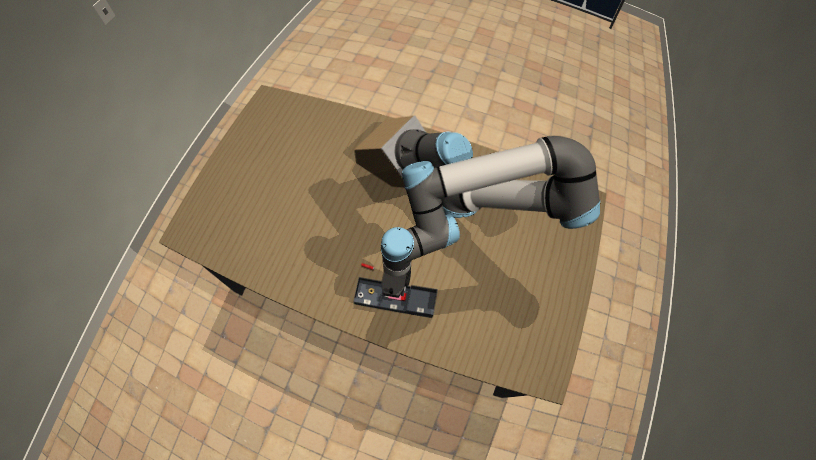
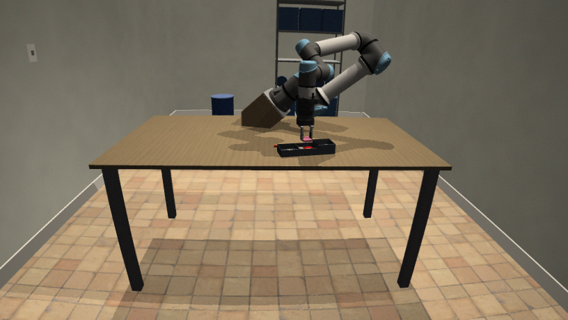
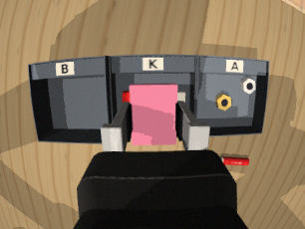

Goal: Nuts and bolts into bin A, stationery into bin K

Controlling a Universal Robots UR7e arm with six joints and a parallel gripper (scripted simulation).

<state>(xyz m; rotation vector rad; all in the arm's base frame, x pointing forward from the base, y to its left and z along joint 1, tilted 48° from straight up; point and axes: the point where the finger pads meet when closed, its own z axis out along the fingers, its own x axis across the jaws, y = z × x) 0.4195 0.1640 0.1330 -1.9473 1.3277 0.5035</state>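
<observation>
Now: hand 5 cm above the three joined bins and 1 cm short of it. Also, from my hand: brass nut 7 cm to the right, 6 cm below, 3 cm ahead; pink flat block 1 cm below; white eraser 6 cm below, 1 cm to the right.
</observation>
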